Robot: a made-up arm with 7 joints.
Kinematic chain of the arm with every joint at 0, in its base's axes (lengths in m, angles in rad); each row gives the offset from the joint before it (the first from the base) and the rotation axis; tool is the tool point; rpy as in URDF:
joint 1: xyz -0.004 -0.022 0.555 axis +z
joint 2: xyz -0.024 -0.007 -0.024 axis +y
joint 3: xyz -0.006 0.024 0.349 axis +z
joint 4: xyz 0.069 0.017 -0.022 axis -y
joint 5: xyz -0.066 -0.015 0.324 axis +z
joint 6: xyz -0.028 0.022 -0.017 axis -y
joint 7: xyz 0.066 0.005 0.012 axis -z
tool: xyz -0.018 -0.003 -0.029 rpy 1.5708 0 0
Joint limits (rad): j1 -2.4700..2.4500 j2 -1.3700..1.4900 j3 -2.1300..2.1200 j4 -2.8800..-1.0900 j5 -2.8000..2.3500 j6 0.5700..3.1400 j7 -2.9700..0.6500
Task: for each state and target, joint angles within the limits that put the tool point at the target. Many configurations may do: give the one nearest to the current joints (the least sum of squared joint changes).
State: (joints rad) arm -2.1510 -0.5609 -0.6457 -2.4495 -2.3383 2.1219 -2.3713
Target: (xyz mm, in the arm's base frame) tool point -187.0 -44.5 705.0
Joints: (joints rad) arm -2.2593 -0.8083 -0.6568 -2.5925 -2.3606 2.1828 -2.3661
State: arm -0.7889 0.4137 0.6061 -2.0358 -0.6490 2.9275 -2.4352
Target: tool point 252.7 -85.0 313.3
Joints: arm -0.8560 0.9430 0.1820 -2.6898 -0.6572 2.7486 -2.4187
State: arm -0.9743 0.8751 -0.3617 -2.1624 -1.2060 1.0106 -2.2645
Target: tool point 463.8 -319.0 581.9
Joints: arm -0.5687 0.6349 -0.0121 -1.5405 -1.2128 1.1750 -2.2556
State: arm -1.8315 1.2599 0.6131 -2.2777 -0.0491 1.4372 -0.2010
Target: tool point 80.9 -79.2 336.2
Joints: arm -1.8430 1.3119 0.2682 -2.8800 -0.0860 1.3487 -0.2291
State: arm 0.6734 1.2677 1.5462 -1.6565 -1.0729 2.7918 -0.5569
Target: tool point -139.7 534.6 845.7
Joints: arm 1.1264 1.1070 1.5811 -1.1440 -0.8939 2.6347 -0.6649
